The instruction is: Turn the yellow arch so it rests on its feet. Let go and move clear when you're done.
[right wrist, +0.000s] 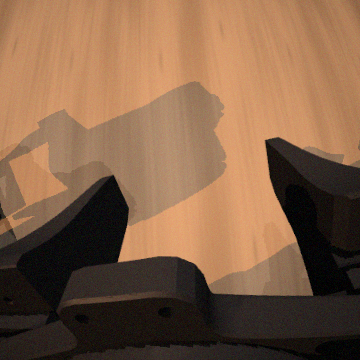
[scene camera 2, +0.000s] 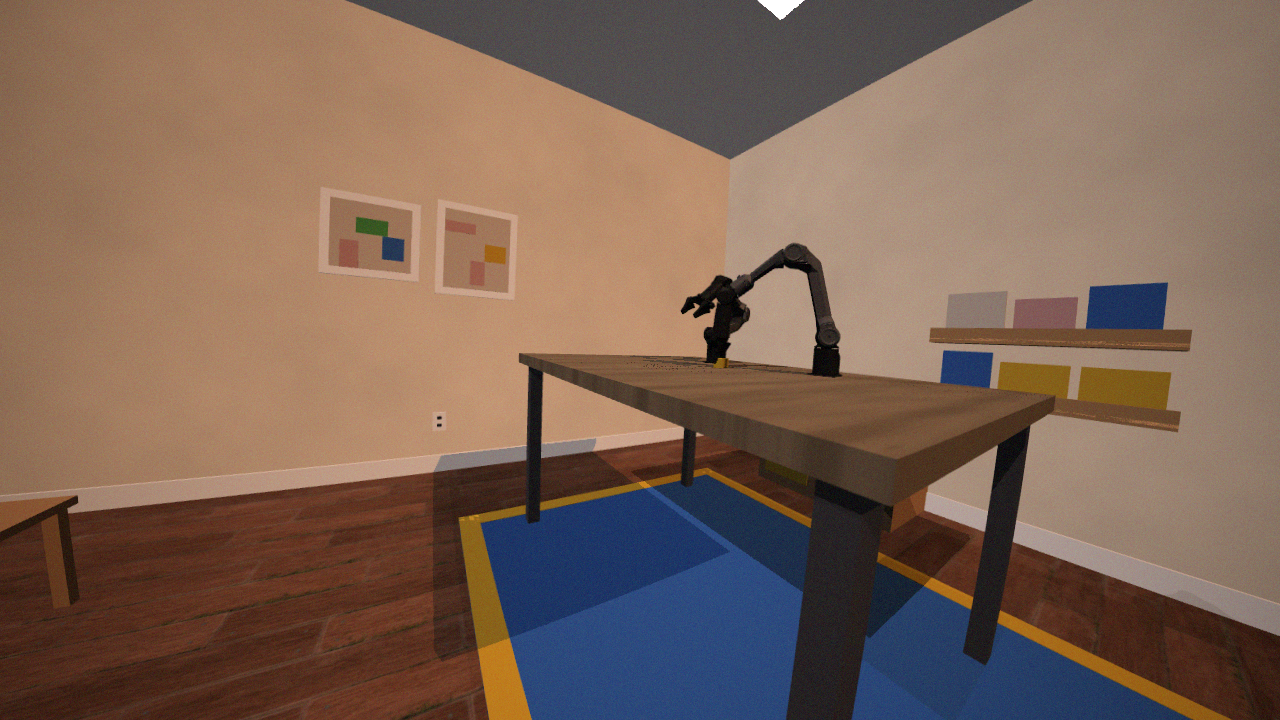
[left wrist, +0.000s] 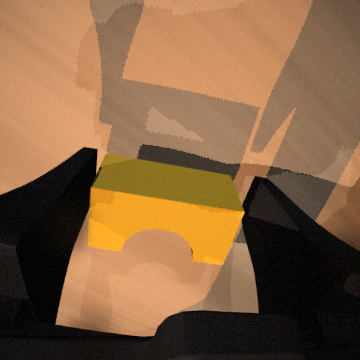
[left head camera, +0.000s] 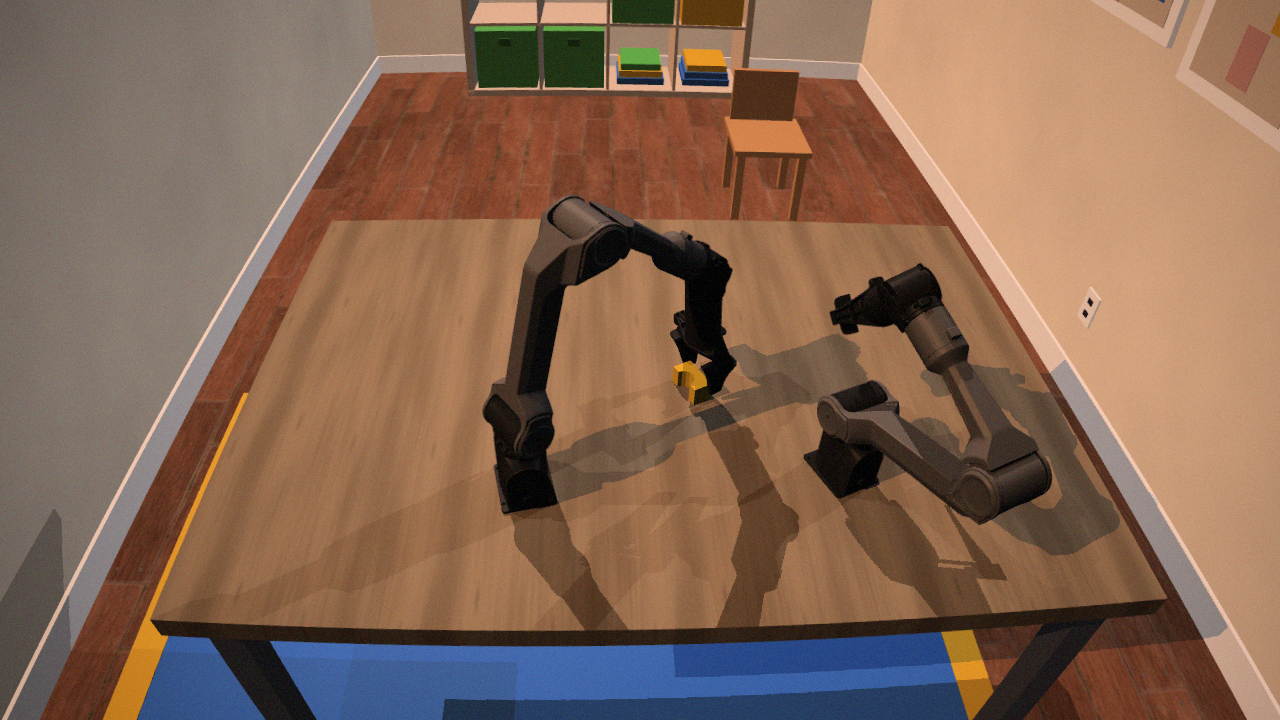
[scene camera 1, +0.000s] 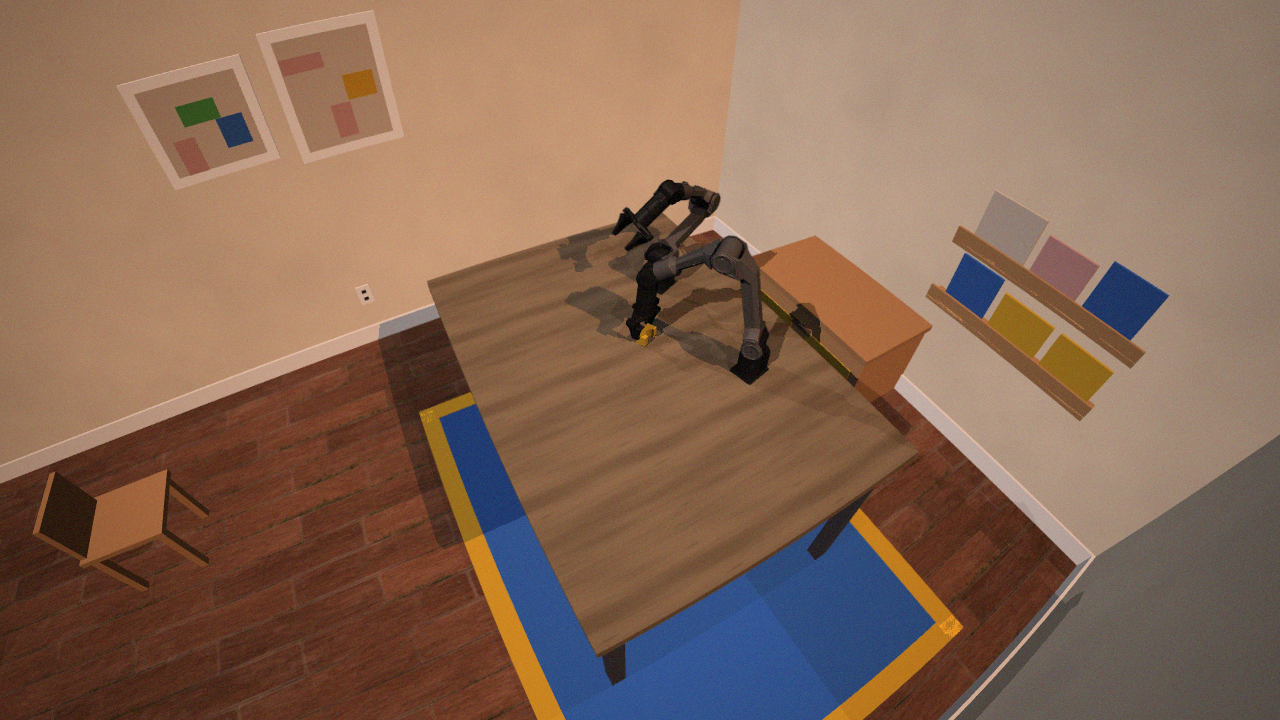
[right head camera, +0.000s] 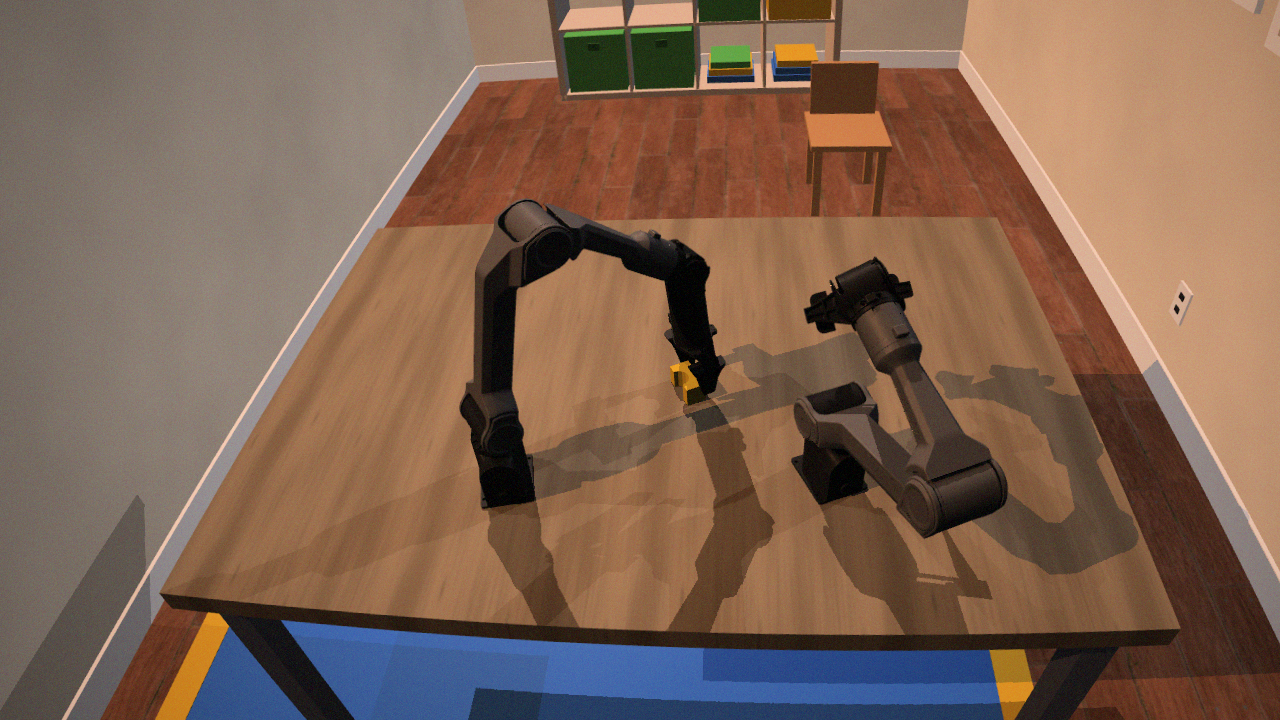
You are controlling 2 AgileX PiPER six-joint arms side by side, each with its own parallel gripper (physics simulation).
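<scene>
The yellow arch (left head camera: 689,378) (right head camera: 683,382) (scene camera 1: 647,335) (scene camera 2: 721,363) (left wrist: 167,212) lies on its broad side on the table, its arched face up and its feet toward the lower left in the head camera views. My left gripper (left head camera: 702,360) (right head camera: 696,362) (left wrist: 173,180) is open and pointed down at the arch. In the left wrist view its fingers stand on both sides, close to the arch's two ends; whether they touch it I cannot tell. My right gripper (left head camera: 841,313) (right head camera: 818,313) (scene camera 1: 624,232) (right wrist: 191,176) is open and empty, raised above the table at the right.
The wooden table (left head camera: 375,358) (right head camera: 411,358) (scene camera 1: 626,465) carries both arms. The right arm is folded beside the left one. A chair (left head camera: 767,136) and a shelf unit (left head camera: 606,92) stand beyond the table. A brown cabinet (scene camera 1: 845,295) stands beside it.
</scene>
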